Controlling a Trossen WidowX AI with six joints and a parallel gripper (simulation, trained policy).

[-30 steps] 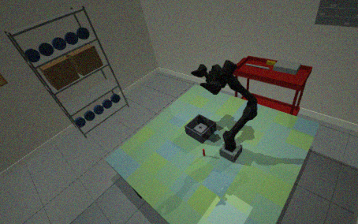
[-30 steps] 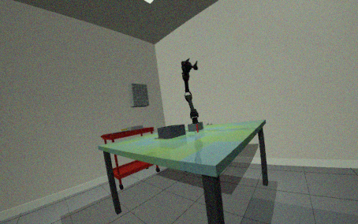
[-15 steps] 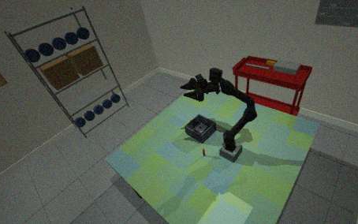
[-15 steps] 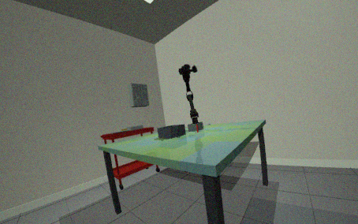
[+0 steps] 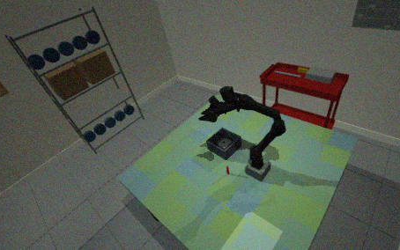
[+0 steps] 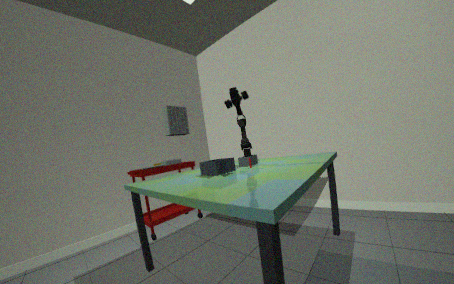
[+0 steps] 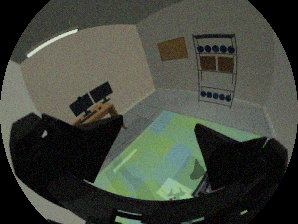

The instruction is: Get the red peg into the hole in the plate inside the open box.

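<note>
Now: the red peg 470 mm below my gripper tip, 100 mm behind it and 40 mm to the right of it. The rest, counted from my gripper tip: grey plate (470 mm below, 230 mm to the right, 60 mm ahead); then box (490 mm below, 230 mm to the right, 60 mm ahead).
</note>
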